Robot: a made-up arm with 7 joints.
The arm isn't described. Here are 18 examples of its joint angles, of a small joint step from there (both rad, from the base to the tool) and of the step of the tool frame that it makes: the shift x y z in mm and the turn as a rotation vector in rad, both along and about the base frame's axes.
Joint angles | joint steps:
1: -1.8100 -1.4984 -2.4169 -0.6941 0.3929 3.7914 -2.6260 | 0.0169 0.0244 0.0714 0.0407 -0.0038 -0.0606 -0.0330
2: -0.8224 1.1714 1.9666 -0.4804 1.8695 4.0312 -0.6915 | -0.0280 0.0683 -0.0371 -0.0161 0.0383 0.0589 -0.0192
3: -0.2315 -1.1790 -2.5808 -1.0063 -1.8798 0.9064 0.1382 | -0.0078 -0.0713 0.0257 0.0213 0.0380 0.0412 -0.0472
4: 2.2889 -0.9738 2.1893 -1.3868 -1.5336 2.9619 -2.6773 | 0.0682 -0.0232 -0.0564 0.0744 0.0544 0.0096 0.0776
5: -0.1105 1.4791 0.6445 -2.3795 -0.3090 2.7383 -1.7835 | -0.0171 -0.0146 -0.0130 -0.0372 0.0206 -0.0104 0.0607
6: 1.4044 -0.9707 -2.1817 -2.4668 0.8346 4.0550 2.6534 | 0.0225 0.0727 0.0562 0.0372 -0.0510 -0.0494 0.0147
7: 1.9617 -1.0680 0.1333 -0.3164 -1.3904 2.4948 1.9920 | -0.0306 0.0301 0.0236 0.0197 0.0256 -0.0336 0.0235
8: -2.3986 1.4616 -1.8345 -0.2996 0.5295 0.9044 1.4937 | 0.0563 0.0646 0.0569 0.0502 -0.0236 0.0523 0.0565
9: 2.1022 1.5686 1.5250 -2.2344 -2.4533 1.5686 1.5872 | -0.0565 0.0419 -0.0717 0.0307 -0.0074 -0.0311 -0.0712
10: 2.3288 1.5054 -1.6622 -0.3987 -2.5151 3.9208 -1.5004 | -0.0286 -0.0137 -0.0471 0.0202 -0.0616 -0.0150 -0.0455
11: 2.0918 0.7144 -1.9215 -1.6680 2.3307 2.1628 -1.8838 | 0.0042 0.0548 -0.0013 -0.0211 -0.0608 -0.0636 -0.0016
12: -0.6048 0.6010 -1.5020 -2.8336 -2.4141 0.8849 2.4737 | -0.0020 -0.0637 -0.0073 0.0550 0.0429 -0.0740 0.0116
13: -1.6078 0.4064 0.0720 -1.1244 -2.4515 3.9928 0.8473 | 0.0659 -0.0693 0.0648 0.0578 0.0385 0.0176 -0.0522
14: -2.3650 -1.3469 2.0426 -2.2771 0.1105 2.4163 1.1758 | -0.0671 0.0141 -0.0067 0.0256 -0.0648 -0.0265 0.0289
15: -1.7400 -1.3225 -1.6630 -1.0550 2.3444 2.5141 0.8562 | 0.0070 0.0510 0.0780 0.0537 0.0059 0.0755 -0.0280
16: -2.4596 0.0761 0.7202 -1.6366 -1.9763 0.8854 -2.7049 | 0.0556 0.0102 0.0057 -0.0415 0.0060 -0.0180 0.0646
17: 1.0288 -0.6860 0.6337 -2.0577 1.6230 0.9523 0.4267 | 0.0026 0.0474 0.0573 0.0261 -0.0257 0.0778 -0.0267
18: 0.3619 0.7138 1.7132 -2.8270 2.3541 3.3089 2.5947 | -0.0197 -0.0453 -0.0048 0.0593 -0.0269 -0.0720 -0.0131
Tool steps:
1: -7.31 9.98 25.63 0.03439 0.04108 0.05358
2: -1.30 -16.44 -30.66 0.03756 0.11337 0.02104
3: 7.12 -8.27 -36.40 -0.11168 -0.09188 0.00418
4: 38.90 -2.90 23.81 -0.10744 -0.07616 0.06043
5: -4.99 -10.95 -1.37 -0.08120 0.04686 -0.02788
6: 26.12 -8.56 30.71 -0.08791 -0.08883 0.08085
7: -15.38 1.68 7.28 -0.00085 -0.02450 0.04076
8: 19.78 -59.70 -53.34 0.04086 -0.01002 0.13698
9: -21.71 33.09 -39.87 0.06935 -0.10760 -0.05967
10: 13.60 5.12 19.49 0.05586 -0.12571 0.00623
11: -4.79 17.66 -0.36 -0.11671 -0.02842 0.04331
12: -4.83 -19.78 16.40 -0.12874 0.03907 0.01459
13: 45.84 28.35 45.17 -0.14088 -0.03001 0.16523
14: -5.96 -22.92 -0.04 -0.01551 0.02192 -0.04782
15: 3.87 -3.66 55.07 0.03537 0.01085 -0.00171
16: 28.93 -11.44 -21.28 -0.00043 0.02778 0.06871
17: -15.81 11.21 -11.83 0.01322 -0.00997 -0.00843
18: -1.08 21.64 -1.97 0.10206 0.04371 -0.04571
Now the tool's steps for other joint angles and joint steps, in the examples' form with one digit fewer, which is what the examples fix.
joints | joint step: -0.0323 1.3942 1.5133 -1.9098 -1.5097 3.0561 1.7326 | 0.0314 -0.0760 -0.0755 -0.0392 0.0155 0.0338 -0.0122
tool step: -25.0 7.0 -21.0 -0.0526 -0.0566 0.0571
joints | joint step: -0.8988 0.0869 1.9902 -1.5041 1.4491 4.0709 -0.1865 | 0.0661 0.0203 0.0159 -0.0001 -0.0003 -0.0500 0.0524
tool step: -9.4 14.2 1.7 0.0635 0.0188 0.1364
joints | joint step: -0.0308 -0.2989 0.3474 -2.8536 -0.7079 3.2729 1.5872 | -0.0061 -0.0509 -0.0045 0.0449 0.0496 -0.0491 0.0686
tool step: 10.6 -1.9 26.6 0.0493 -0.0505 -0.1202
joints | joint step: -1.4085 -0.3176 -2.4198 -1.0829 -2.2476 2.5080 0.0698 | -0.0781 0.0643 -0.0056 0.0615 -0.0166 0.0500 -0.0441
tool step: 39.7 5.2 41.8 0.1136 -0.0243 -0.0793
